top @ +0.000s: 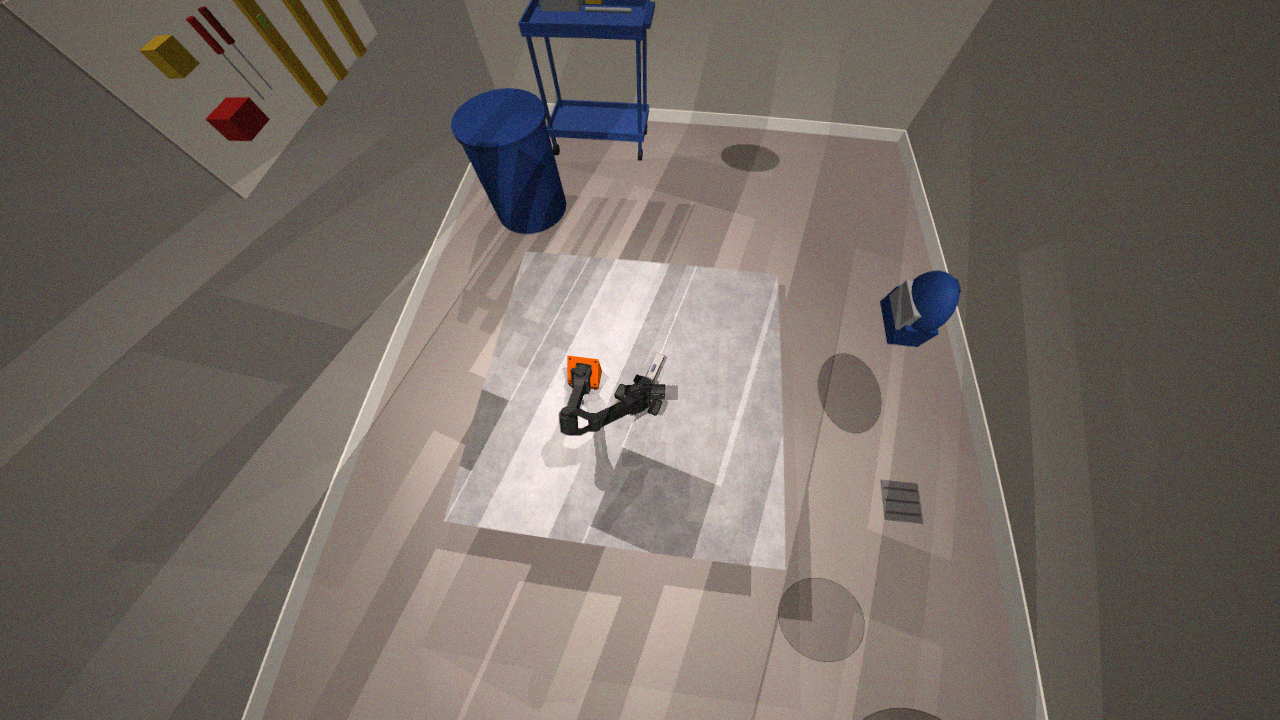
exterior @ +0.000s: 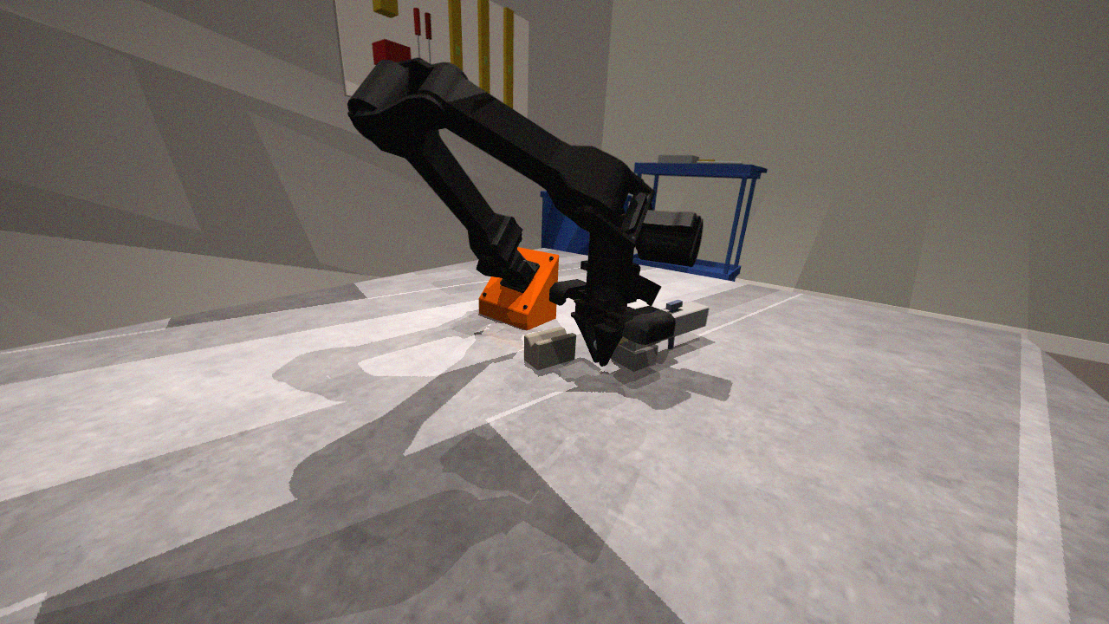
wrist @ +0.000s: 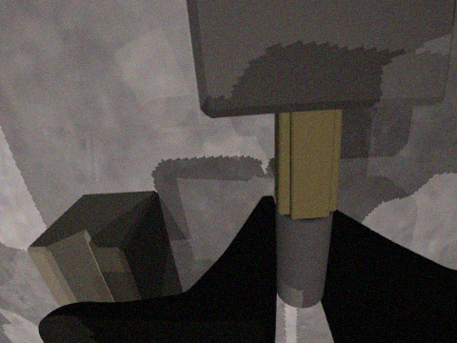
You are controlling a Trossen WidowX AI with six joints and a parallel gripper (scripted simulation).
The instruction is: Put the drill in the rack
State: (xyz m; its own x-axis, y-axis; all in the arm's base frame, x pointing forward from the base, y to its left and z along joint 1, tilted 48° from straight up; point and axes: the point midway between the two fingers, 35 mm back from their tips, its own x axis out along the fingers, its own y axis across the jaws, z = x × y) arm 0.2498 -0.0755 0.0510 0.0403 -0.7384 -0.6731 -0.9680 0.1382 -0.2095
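The drill is 5 cm to the left of my gripper tip, 3 cm above it and 1 cm ahead of it. Round my gripper tip: blue key: 15 cm to the left, 4 cm ahead, 3 cm above; then rack: 8 cm behind, 1 cm to the right.
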